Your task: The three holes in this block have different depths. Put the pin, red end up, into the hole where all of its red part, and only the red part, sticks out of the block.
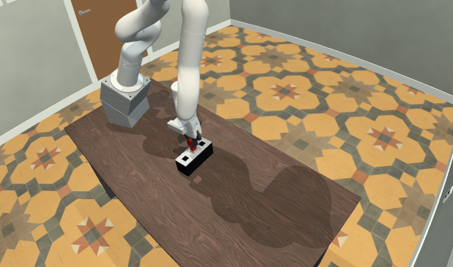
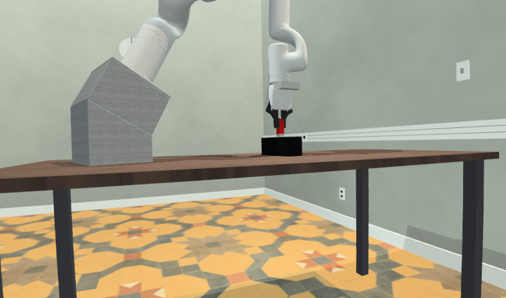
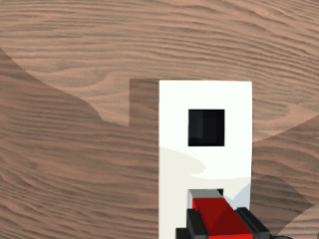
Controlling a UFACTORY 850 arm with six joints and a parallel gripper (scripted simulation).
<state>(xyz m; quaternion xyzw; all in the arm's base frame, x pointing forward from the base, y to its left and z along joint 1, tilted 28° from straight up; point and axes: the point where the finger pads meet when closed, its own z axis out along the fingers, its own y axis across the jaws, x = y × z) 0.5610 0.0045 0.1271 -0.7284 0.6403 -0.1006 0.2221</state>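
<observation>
Right now my hand is 10 mm above the pin. Round my hand: black block (90 mm below).
</observation>
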